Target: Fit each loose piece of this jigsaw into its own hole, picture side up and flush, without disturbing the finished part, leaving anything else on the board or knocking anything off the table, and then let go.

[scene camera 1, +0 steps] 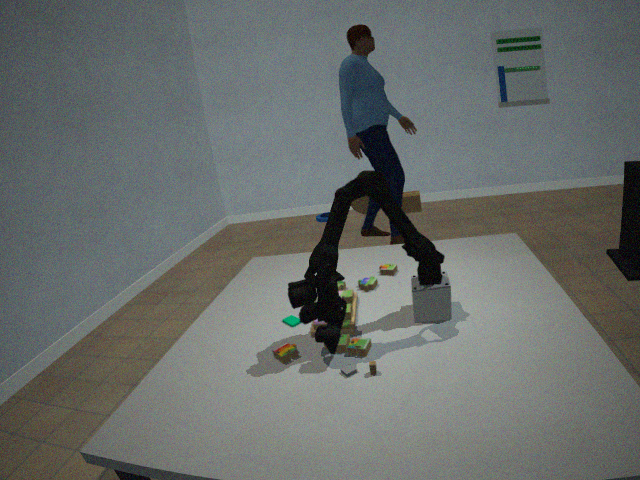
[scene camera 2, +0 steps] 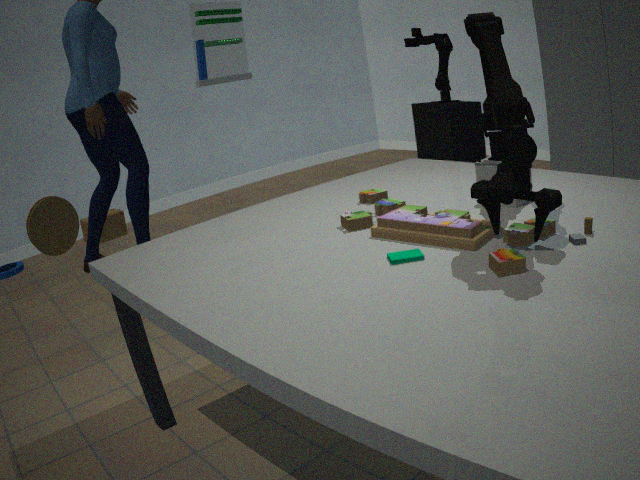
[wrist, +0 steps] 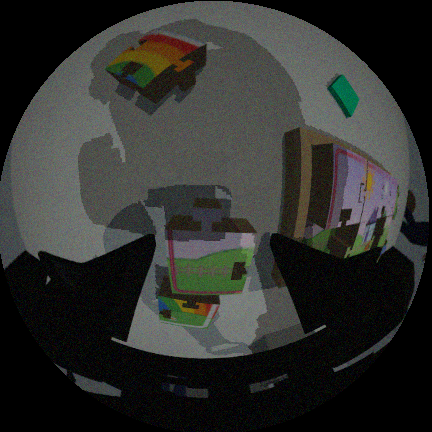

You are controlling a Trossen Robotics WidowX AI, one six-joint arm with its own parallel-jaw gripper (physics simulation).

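Observation:
The jigsaw board (scene camera 1: 354,310) (scene camera 2: 429,239) (wrist: 303,175) has a wooden rim and a partly filled picture with dark gaps along its green lower part. My gripper (scene camera 2: 517,236) (wrist: 213,239) is open and low beside the board. Its fingers stand on either side of a loose pink-edged green piece (scene camera 2: 519,233) (wrist: 210,265), which lies picture side up on the table. A piece with green and orange (scene camera 1: 359,346) (wrist: 187,310) lies close beside it. A rainbow piece (scene camera 1: 285,352) (scene camera 2: 507,260) (wrist: 160,60) lies apart. Loose pieces (scene camera 2: 355,220) (scene camera 2: 373,195) (scene camera 2: 388,205) lie past the board's other end.
A green slab (scene camera 1: 291,320) (scene camera 2: 405,256) (wrist: 344,95) lies beside the board. A small grey block (scene camera 1: 348,371) (scene camera 2: 577,238) and a small wooden peg (scene camera 1: 372,367) (scene camera 2: 588,225) are near the gripper. The arm's grey base (scene camera 1: 431,304) stands behind. A person (scene camera 1: 364,98) (scene camera 2: 93,67) is beyond the table.

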